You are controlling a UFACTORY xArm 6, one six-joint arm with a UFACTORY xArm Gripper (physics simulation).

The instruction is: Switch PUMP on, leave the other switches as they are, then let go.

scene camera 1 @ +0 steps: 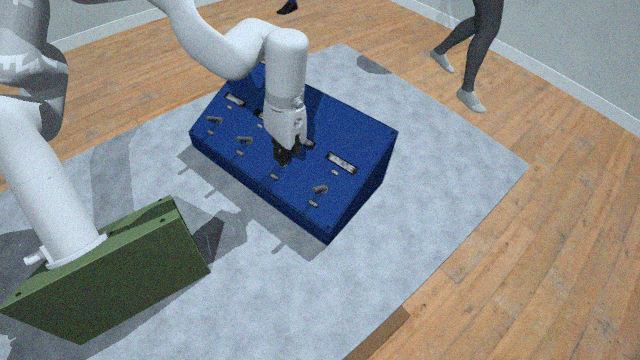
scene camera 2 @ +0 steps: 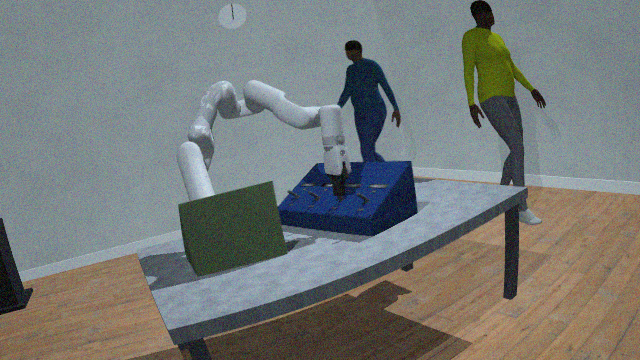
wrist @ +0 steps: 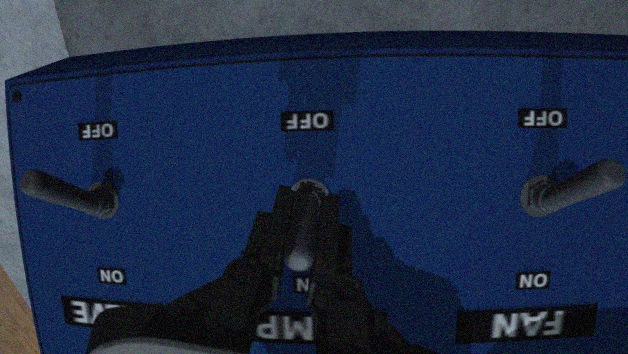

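Seen in the pictures: gripper, fingertip midpoint: (scene camera 1: 282, 159) (scene camera 2: 339, 195) (wrist: 305, 212); arm's base, link origin: (scene camera 1: 79, 251) (scene camera 2: 209, 220).
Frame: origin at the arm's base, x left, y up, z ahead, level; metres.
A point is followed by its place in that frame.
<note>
The blue switch panel (scene camera 1: 350, 120) {x -0.098, y 0.036, z 0.627 m} (scene camera 2: 397, 200) {x -0.222, y -0.061, z 0.569 m} (wrist: 200, 100) {x -0.110, y -0.068, z 0.427 m} has a sloped face. My gripper (scene camera 1: 283, 158) {x -0.048, y -0.027, z 0.459 m} (scene camera 2: 339, 194) {x -0.048, y -0.027, z 0.459 m} (wrist: 305, 212) {x -0.048, y -0.027, z 0.459 m} is shut on the PUMP lever (wrist: 303, 240) {x -0.047, y -0.002, z 0.451 m}, with a finger on each side. In the wrist view the lever leans from its base toward its ON label (wrist: 302, 285) {x -0.045, y -0.022, z 0.505 m}, which is partly hidden, as is the PUMP nameplate (wrist: 286, 327) {x -0.050, y -0.010, z 0.529 m}. The VALVE lever (scene camera 1: 320, 189) {x -0.174, y -0.021, z 0.466 m} (scene camera 2: 363, 200) {x -0.170, y -0.034, z 0.468 m} (wrist: 65, 192) {x -0.163, y -0.020, z 0.461 m} and the FAN lever (scene camera 1: 244, 140) {x 0.062, y -0.027, z 0.427 m} (scene camera 2: 314, 196) {x 0.066, y -0.031, z 0.428 m} (wrist: 580, 187) {x 0.062, y -0.017, z 0.421 m} stand on either side, untouched, tilted toward OFF.
A further lever (scene camera 1: 214, 120) {x 0.181, y -0.028, z 0.408 m} (scene camera 2: 293, 195) {x 0.183, y -0.031, z 0.406 m} stands at the panel's far end. A green box (scene camera 1: 115, 280) {x -0.112, y 0.014, z 0.041 m} (scene camera 2: 232, 227) {x -0.112, y -0.014, z 0.037 m} stands by the arm's base on the grey table (scene camera 1: 280, 305) {x -0.283, y -0.139, z 0.263 m} (scene camera 2: 320, 260) {x -0.275, y -0.138, z 0.217 m}. Two people (scene camera 2: 370, 95) (scene camera 2: 495, 70) are behind the table.
</note>
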